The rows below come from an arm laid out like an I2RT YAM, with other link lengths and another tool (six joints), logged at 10 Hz.
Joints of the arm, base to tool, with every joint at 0 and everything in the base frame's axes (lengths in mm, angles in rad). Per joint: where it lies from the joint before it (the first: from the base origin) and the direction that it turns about. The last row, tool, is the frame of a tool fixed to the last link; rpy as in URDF.
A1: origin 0 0 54.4 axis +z
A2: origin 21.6 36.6 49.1 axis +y
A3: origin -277.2 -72.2 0 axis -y
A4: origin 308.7 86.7 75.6 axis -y
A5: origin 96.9 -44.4 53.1 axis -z
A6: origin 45.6 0 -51.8 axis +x
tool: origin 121 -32 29 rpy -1.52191 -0.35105 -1.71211
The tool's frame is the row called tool.
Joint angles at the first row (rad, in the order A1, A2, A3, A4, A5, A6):
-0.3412 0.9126 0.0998 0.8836 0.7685 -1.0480
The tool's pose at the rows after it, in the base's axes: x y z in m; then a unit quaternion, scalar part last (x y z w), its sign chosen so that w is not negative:
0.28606, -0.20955, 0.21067, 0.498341, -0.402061, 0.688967, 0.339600
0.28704, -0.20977, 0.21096, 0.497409, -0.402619, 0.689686, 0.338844
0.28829, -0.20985, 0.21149, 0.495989, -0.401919, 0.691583, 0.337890
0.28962, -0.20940, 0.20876, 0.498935, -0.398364, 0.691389, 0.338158
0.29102, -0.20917, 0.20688, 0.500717, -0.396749, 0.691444, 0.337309
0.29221, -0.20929, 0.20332, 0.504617, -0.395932, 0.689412, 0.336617
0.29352, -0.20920, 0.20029, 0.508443, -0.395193, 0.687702, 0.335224
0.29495, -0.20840, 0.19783, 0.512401, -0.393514, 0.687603, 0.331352
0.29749, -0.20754, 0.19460, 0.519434, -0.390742, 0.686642, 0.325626
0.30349, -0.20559, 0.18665, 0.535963, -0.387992, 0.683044, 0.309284
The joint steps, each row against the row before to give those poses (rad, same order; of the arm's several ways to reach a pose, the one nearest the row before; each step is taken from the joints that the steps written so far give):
0.0016 0.0031 0.0039 0.0000 -0.0015 -0.0007
0.0008 0.0104 0.0037 0.0082 0.0006 0.0018
0.0001 0.0151 0.0031 0.0176 -0.0021 -0.0012
-0.0003 0.0170 -0.0031 0.0190 -0.0061 -0.0065
0.0004 0.0148 0.0000 0.0131 -0.0039 -0.0012
-0.0004 0.0117 -0.0012 0.0033 -0.0039 0.0020
0.0002 0.0086 -0.0003 -0.0007 -0.0042 0.0030
0.0004 0.0026 -0.0020 -0.0034 -0.0095 0.0046
-0.0006 -0.0002 -0.0004 -0.0143 -0.0160 0.0068
0.0000 -0.0056 0.0023 -0.0489 -0.0356 0.0270

